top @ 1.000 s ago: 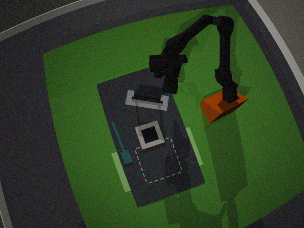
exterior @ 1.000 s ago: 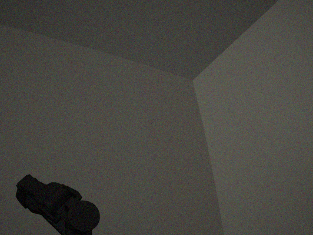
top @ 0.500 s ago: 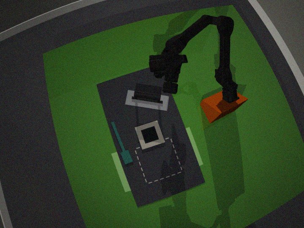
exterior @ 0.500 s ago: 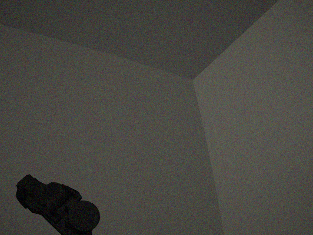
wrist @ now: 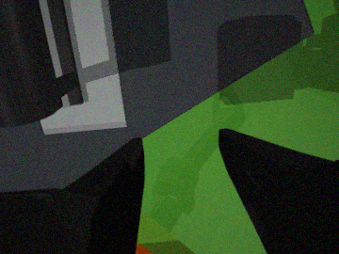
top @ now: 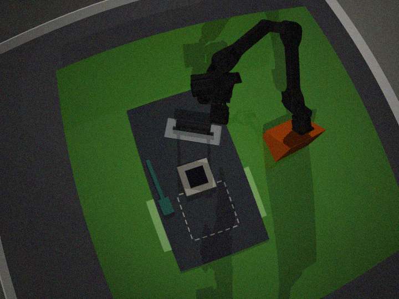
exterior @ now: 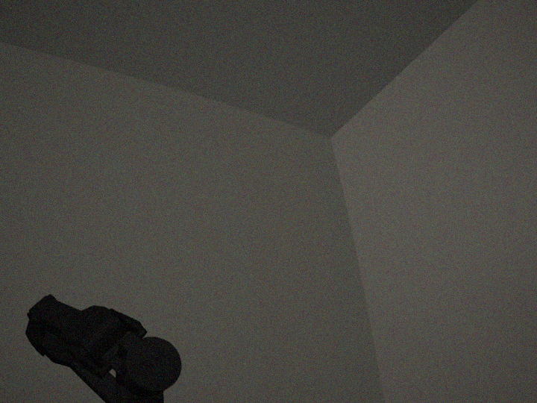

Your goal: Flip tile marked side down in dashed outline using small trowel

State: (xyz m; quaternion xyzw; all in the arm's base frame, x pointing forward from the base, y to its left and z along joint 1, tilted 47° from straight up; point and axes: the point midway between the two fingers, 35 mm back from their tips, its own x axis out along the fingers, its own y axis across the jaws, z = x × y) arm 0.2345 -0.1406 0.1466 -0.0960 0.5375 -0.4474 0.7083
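The tile is 18 cm to the left of my gripper tip, 16 cm ahead of it and 8 cm below it. From my gripper tip the other things lie so: teal trowel 30 cm ahead, 18 cm to the left, 8 cm below.
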